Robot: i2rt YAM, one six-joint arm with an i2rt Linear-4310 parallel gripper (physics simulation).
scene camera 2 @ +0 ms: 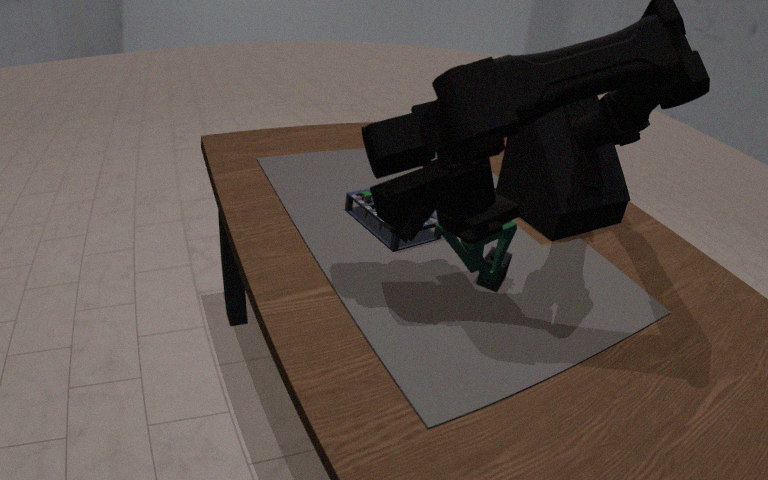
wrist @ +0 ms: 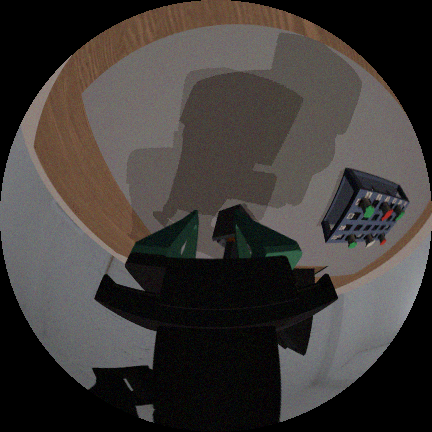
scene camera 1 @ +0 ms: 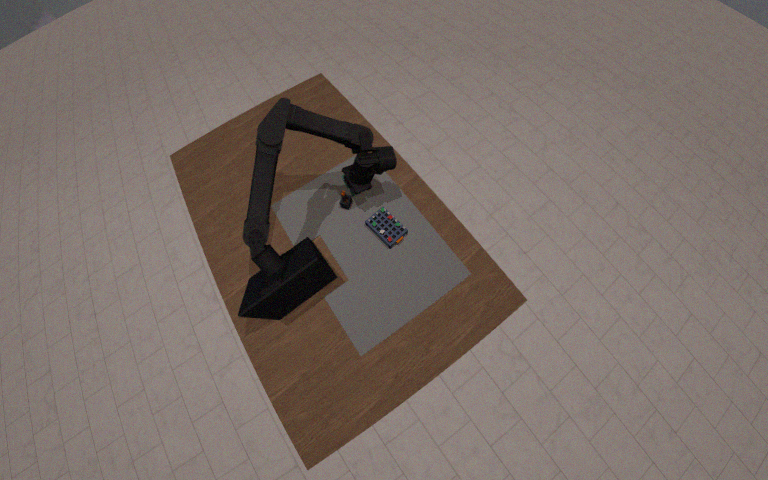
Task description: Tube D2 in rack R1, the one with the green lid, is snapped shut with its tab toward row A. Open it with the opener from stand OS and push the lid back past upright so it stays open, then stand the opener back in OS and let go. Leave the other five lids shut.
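Pixels of known places: gripper, between the fingertips: [scene camera 2: 483, 276] [wrist: 215, 215] [scene camera 1: 351, 191]; arm's base, origin of its link: [scene camera 2: 580, 136] [scene camera 1: 277, 271].
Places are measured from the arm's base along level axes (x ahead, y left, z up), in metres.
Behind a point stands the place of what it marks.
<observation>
My gripper [scene camera 1: 350, 190] {x 0.320, y 0.194, z -0.122 m} [scene camera 2: 490, 276] {x 0.320, y 0.194, z -0.122 m} [wrist: 215, 215] {x 0.320, y 0.194, z -0.122 m} has green fingers. It stands low over the grey mat [scene camera 1: 394, 289] {x 0.274, y -0.193, z -0.151 m} [scene camera 2: 456, 361] {x 0.404, y 0.292, z -0.151 m}, around the top of the opener [scene camera 1: 344, 197] [wrist: 226, 225]. The opener is a dark block with an orange neck, and it stands upright in stand OS. The fingers are drawn in but do not squeeze it, and a gap shows beside the left finger. The blue rack R1 [scene camera 1: 376, 234] {x 0.319, y 0.006, z -0.149 m} [scene camera 2: 384, 234] {x 0.385, y 0.037, z -0.150 m} [wrist: 342, 197] {x 0.356, y 0.060, z -0.149 m} lies to the gripper's right. Its tubes have green, red and white lids, all lying flat. I cannot tell which green lid is D2.
The wooden table [scene camera 1: 218, 170] {x -0.129, y 0.635, z -0.154 m} [scene camera 2: 296, 310] {x 0.544, y 0.169, z -0.154 m} carries the mat. The arm's black base [scene camera 1: 286, 284] {x 0.028, y -0.072, z 0.065 m} [scene camera 2: 560, 180] {x 0.094, y 0.064, z -0.059 m} sits at the mat's edge. The arm hides part of the rack in scene camera 2.
</observation>
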